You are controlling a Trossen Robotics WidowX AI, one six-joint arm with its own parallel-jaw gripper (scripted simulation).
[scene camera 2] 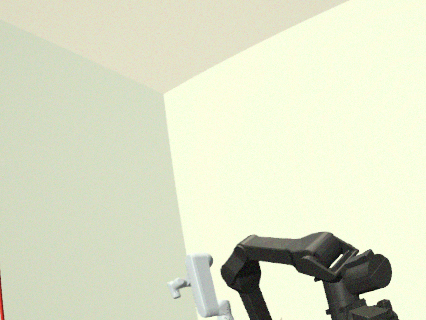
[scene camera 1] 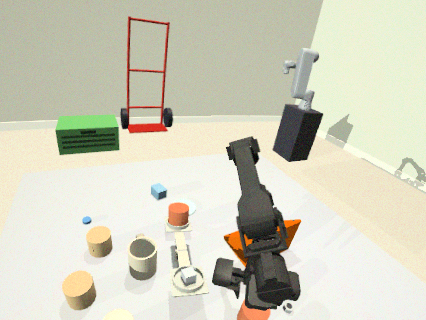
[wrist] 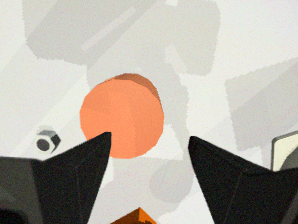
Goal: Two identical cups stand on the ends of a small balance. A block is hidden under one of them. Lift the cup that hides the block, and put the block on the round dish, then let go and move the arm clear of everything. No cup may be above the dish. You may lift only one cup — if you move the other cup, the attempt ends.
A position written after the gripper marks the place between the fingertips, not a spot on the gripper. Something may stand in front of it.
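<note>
You can see the gripper here (scene camera 1: 249, 299), and the wrist view has the gripper too (wrist: 150, 140). There's an orange cup (wrist: 128, 105) as well. And there's a beige mug (scene camera 1: 142, 252); in scene camera 2 the mug is out of frame, and in the wrist view the mug is out of frame too.
</note>
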